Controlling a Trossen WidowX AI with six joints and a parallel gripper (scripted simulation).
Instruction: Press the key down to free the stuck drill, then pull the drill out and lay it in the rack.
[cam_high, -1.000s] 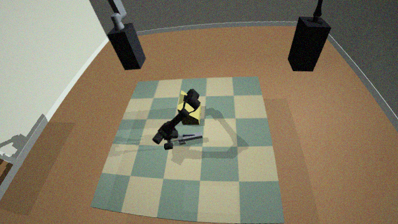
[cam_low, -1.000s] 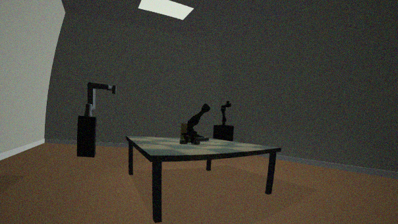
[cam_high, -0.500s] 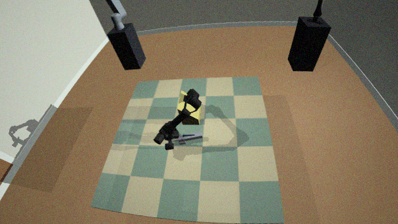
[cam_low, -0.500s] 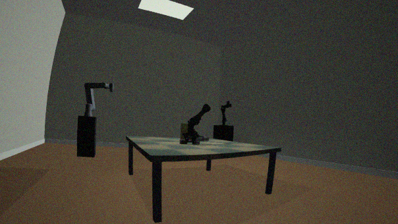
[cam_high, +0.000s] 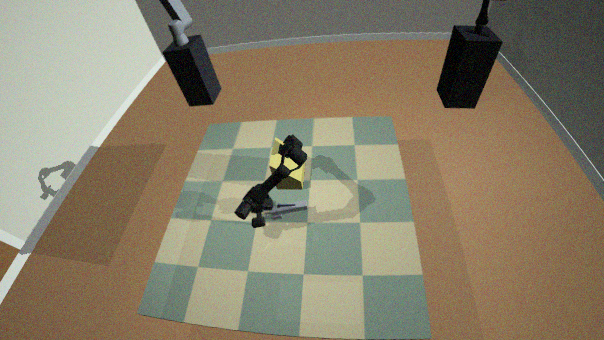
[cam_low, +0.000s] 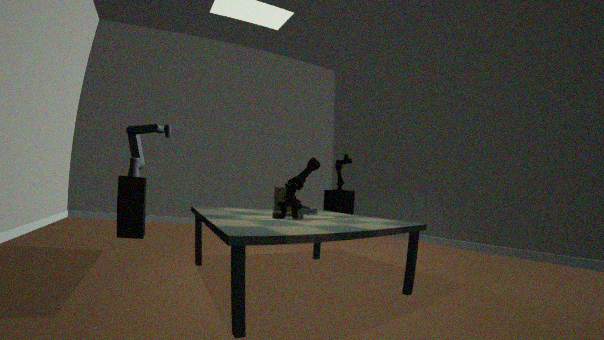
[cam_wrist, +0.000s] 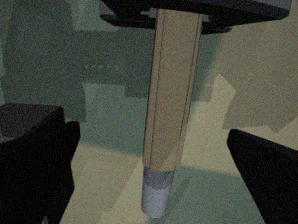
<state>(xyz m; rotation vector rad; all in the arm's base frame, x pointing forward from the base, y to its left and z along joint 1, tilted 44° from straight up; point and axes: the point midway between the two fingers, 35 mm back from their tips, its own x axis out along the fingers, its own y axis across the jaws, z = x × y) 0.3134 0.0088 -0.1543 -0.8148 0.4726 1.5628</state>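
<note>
My gripper tip is now 10 mm past the drill, 40 mm to the right of it and 40 mm below it. Also, from my gripper tip: dark round housing: 30 mm behind, 140 mm to the left, 30 mm above.
</note>
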